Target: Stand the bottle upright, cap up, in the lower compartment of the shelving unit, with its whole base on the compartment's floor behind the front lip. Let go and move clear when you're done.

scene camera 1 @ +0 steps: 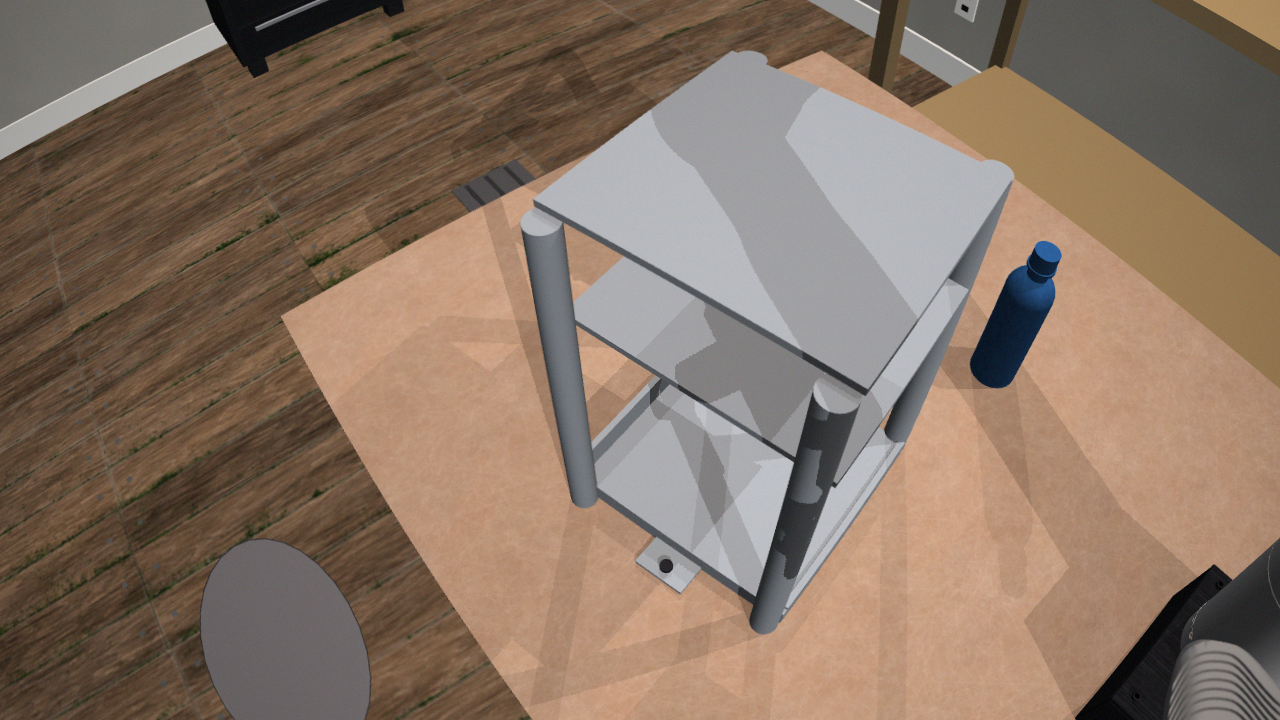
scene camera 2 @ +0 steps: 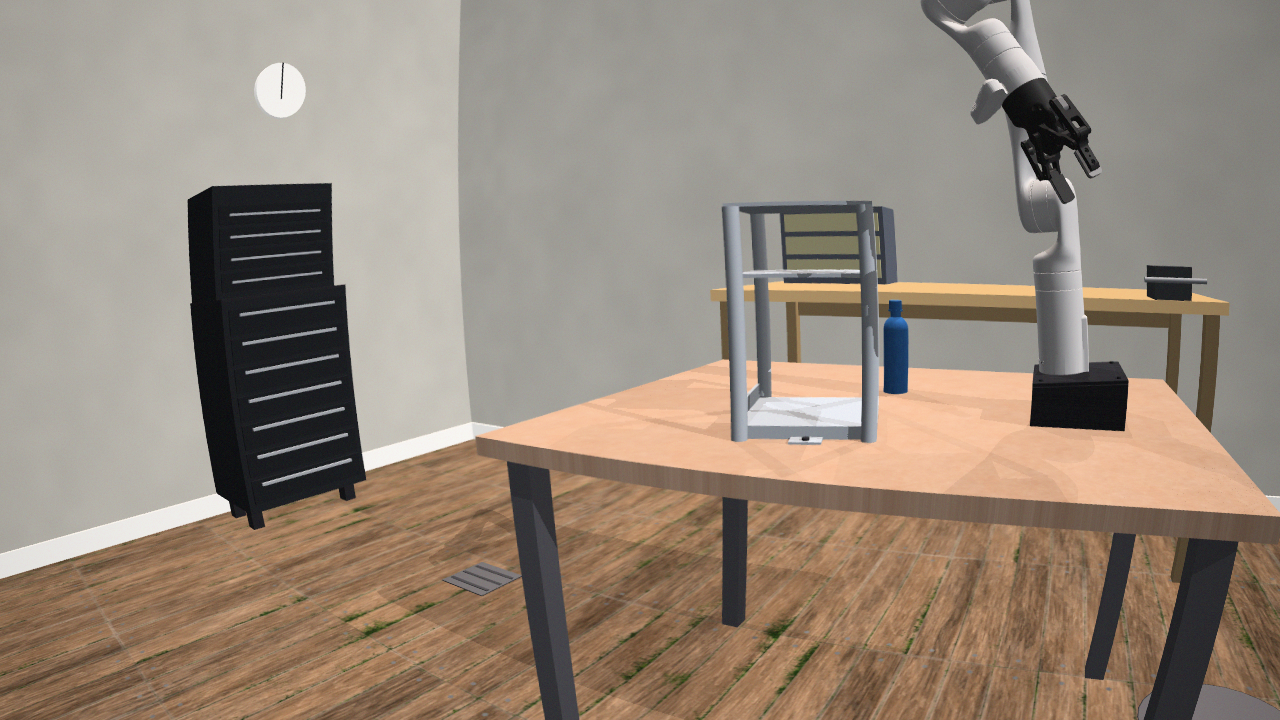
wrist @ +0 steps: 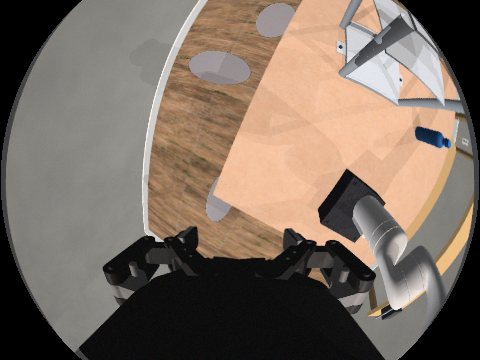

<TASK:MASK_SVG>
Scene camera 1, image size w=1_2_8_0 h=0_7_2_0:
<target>blue bottle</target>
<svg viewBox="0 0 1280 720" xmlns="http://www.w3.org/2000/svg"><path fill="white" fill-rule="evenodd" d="M1051 242L1037 242L1032 254L1027 259L1027 265L1014 269L1004 283L970 359L972 374L985 386L1004 388L1013 381L1054 303L1056 289L1052 277L1057 272L1057 266L1062 254L1060 249Z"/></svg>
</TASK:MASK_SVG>
